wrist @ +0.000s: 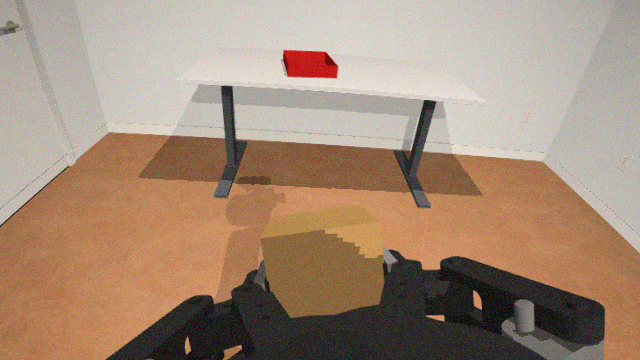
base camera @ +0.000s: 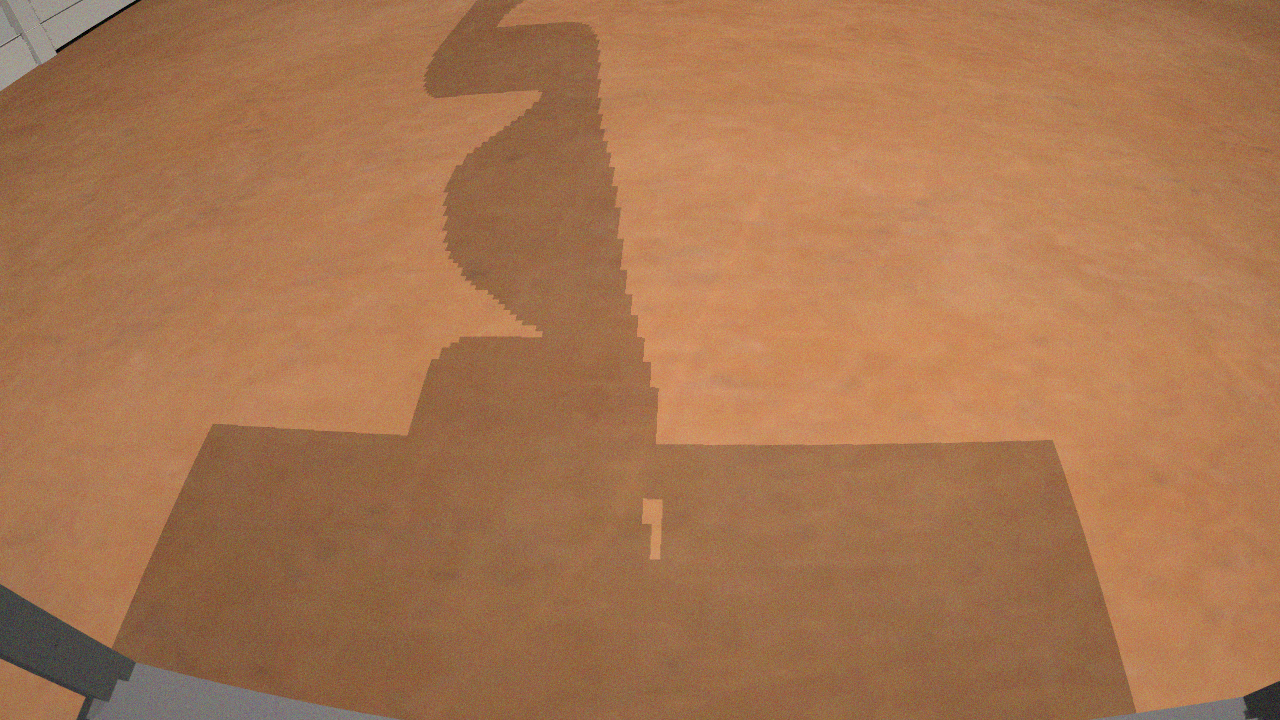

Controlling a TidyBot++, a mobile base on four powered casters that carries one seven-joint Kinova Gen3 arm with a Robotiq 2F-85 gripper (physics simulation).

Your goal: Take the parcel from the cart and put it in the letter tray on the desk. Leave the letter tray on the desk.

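Places are measured from the arm's base along level axes (x ahead, y left, z up), in millimetres.
Pixels of known places: gripper, between the fingertips: [wrist: 323,269].
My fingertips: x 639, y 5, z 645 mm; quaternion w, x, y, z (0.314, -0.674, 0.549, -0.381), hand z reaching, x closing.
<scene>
Ahead of a thing's pixels: the offset from my fingertips to its top centre. Level surfaces: height alone.
The parcel @[dx -9, dy +0, dz +48 mm] [wrist: 324,270], a tan box, is held between the two fingers of my gripper [wrist: 323,269] at the lower middle of the wrist view. The gripper is shut on it. The letter tray @[dx +1667, dy +30, dz -258 mm] [wrist: 311,65], red and open at the top, stands on the white desk @[dz -321 mm] [wrist: 390,77] across the room, left of the desk top's middle. The parcel is well apart from the desk and the tray. The cart does not show in either view. The base camera view shows neither the desk, the tray nor the gripper.
The desk has two dark legs [wrist: 228,125] [wrist: 422,137] with feet on the orange-brown floor @[dz -1041 mm] [wrist: 500,240] [base camera: 895,268]. It stands near the back wall [wrist: 425,30]. A door [wrist: 30,100] is at the left and a side wall [wrist: 605,90] at the right. The arm's shadow crosses the floor.
</scene>
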